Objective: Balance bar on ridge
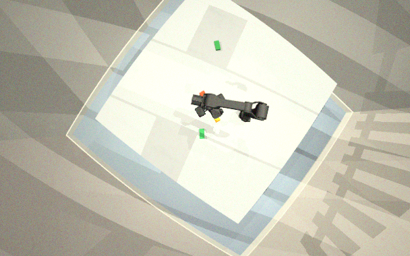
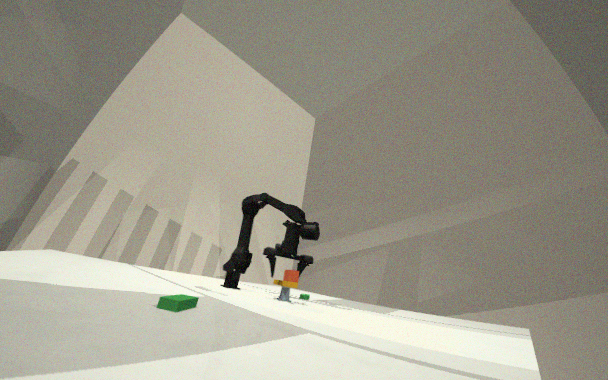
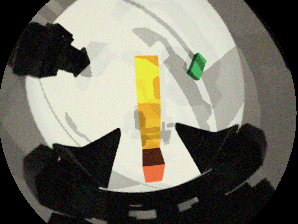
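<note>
Now: the ridge 30 mm ahead of my gripper tip, 20 mm below it and 10 mm to the right of it.
</note>
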